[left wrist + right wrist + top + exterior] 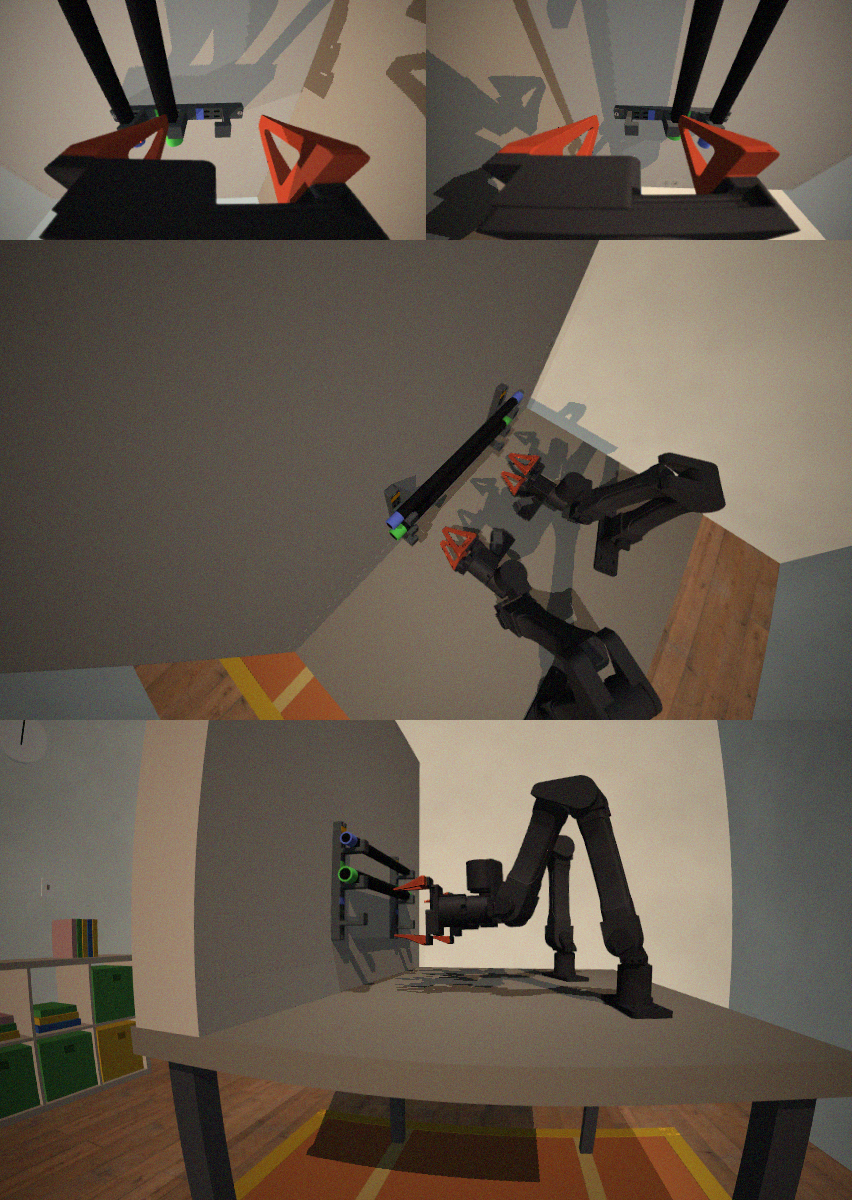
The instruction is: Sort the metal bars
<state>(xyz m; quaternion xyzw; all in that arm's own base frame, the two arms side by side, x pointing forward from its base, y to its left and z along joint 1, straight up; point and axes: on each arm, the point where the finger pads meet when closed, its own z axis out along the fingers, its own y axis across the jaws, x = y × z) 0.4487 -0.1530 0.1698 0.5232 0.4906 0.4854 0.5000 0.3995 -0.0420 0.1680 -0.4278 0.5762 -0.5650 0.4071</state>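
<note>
My right gripper is now 15 cm below the blue-ended bar, 13 cm to the right of it and 10 cm short of it. Also, from my right hand: green-ended bar 14 cm to the left, 10 cm ahead, 7 cm above; then grey wall panel 26 cm above, 21 cm ahead, 14 cm to the left.
</note>
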